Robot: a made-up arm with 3 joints.
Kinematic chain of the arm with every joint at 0, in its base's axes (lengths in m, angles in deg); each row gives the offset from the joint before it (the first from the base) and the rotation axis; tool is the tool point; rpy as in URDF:
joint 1: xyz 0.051 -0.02 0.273 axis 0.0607 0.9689 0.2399
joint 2: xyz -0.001 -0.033 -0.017 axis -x
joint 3: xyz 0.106 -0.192 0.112 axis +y
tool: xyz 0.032 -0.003 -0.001 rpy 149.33 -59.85 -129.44
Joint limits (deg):
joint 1: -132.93..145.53
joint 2: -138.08..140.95
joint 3: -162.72..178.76
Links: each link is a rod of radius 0.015 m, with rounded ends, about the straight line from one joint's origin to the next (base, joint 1, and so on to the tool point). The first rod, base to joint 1, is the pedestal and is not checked.
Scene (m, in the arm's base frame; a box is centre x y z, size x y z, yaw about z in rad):
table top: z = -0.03
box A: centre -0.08 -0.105 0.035 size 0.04 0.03 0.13 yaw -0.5
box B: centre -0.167 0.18 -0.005 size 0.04 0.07 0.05 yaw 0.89
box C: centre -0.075 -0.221 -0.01 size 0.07 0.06 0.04 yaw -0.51
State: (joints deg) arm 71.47 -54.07 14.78
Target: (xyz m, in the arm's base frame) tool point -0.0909 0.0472 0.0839
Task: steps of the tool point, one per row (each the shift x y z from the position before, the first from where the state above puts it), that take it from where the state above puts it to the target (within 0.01 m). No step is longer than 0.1 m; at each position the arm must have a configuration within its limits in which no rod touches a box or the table.
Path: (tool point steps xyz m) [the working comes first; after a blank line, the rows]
Joints at the target: 63.81 -137.70 66.95
Straight joint move there: touches box A.

1: -0.0931 0.0278 0.0123
2: -0.0768 0.0313 0.0506
3: -0.0472 0.0332 0.0765
4: 0.0028 0.0429 -0.0315
5: 0.0169 0.0444 -0.0329
6: 0.0312 0.0436 -0.0293
7: 0.0440 0.0403 -0.0207

